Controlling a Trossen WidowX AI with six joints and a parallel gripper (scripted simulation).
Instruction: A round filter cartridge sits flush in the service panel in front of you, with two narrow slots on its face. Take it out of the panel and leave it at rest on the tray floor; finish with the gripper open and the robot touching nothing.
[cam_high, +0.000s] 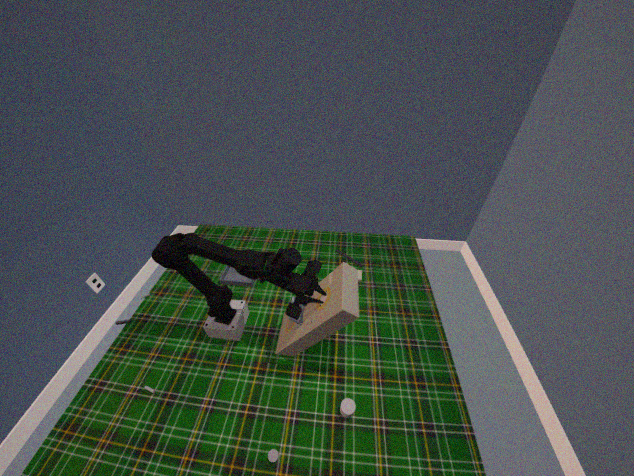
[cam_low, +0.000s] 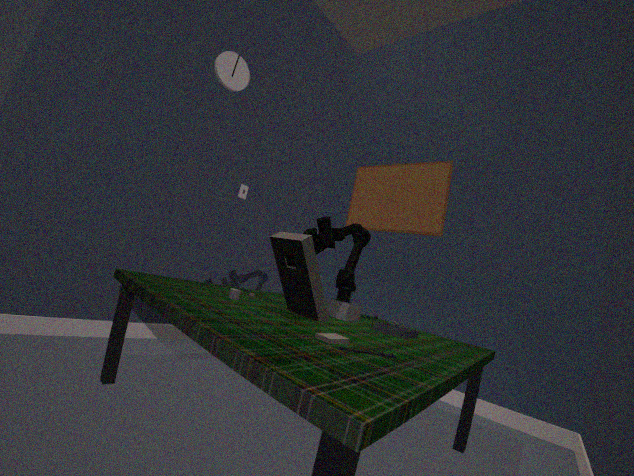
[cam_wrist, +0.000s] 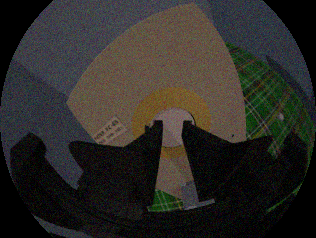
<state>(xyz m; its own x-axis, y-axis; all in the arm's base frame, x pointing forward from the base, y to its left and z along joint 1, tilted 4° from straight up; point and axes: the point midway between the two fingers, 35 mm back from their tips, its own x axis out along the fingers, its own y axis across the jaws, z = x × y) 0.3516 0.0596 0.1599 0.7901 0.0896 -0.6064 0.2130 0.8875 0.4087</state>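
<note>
The grey flap is 90 mm below my gripper tip, 90 mm behind it and 10 mm to the right of it. From my gripper tip the other things lie so: tan service panel 80 mm below, 40 mm behind, 10 mm to the right; then flat white pad 330 mm to the left, 230 mm below, 60 mm ahead; then round filter cartridge 10 mm below, 10 mm ahead.
</note>
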